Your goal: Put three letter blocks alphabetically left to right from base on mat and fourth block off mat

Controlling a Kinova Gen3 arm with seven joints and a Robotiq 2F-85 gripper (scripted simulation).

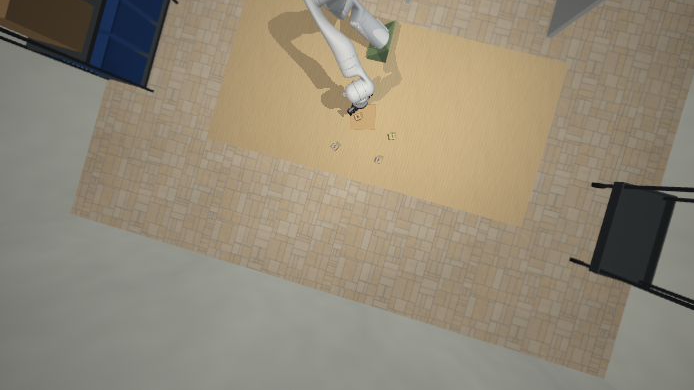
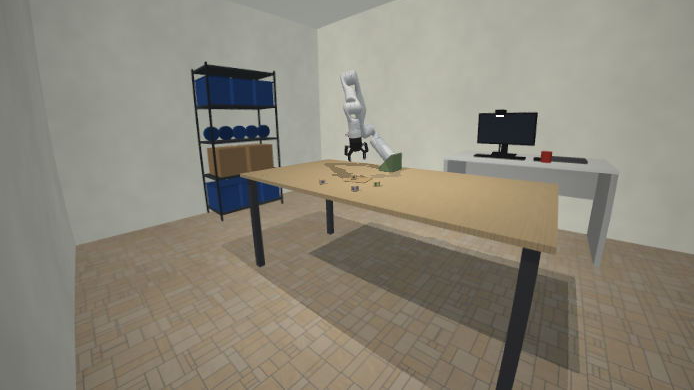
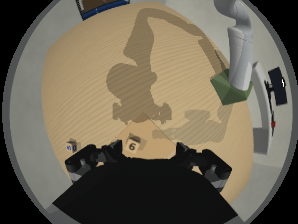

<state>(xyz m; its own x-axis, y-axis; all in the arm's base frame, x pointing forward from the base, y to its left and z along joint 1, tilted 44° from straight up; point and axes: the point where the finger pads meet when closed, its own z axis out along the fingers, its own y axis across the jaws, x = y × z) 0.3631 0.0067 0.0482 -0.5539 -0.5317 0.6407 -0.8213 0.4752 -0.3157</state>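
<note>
Right now my hand is 2 cm short of the tan mat, 2 cm to the right of it and 12 cm above it. From my hand the other things lie so: green-marked block: 10 cm ahead, 20 cm to the left, 11 cm below.
</note>
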